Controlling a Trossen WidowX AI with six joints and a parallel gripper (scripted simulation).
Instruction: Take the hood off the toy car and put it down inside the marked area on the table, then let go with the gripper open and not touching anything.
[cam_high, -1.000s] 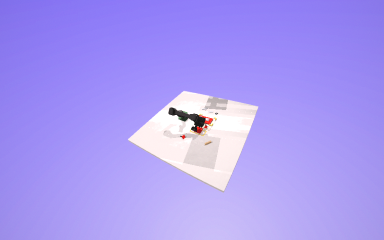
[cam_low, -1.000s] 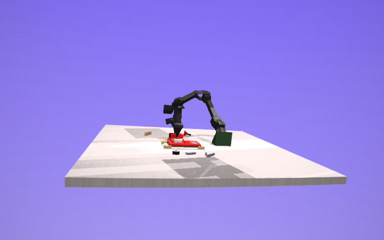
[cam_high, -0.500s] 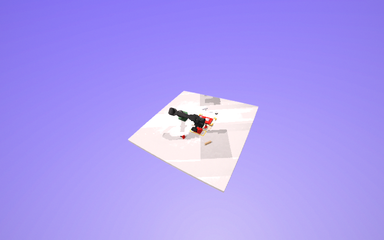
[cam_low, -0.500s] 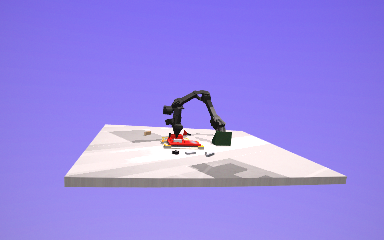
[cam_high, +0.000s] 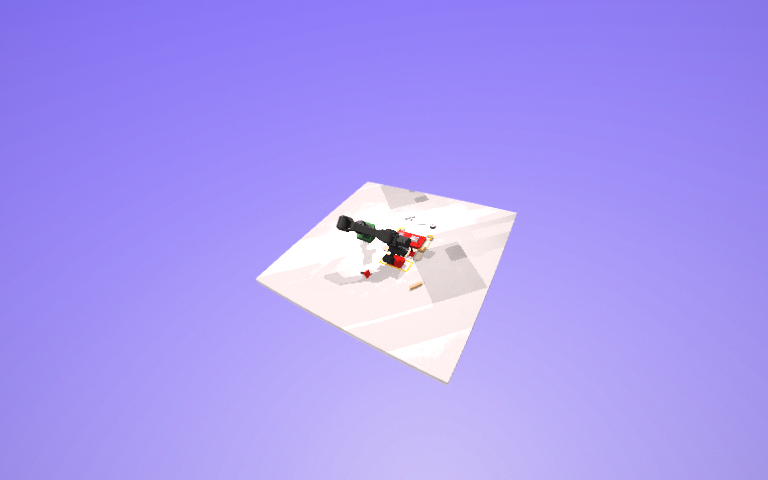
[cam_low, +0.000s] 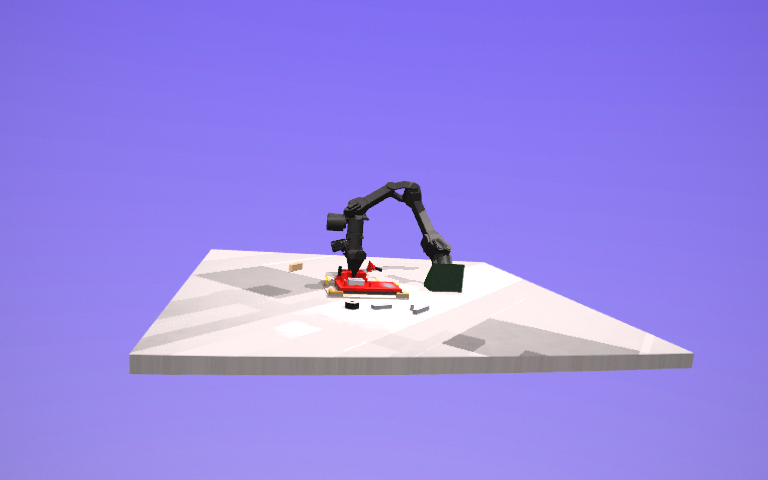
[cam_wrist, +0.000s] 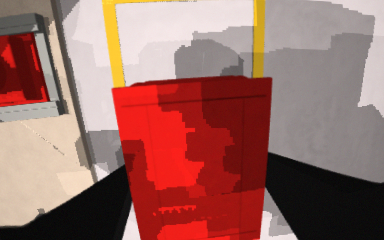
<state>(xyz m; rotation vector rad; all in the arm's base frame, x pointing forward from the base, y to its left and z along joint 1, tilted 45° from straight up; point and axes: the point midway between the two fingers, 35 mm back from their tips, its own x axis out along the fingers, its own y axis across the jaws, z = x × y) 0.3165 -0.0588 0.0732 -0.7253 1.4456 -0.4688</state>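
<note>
Right now the red hood is right at my gripper tip. Round my gripper tip: tan block: 21 cm ahead, 9 cm to the right; then tan base plate: 3 cm behind, 19 cm to the left; then black wheel: 1 cm ahead, 40 cm to the left.
</note>
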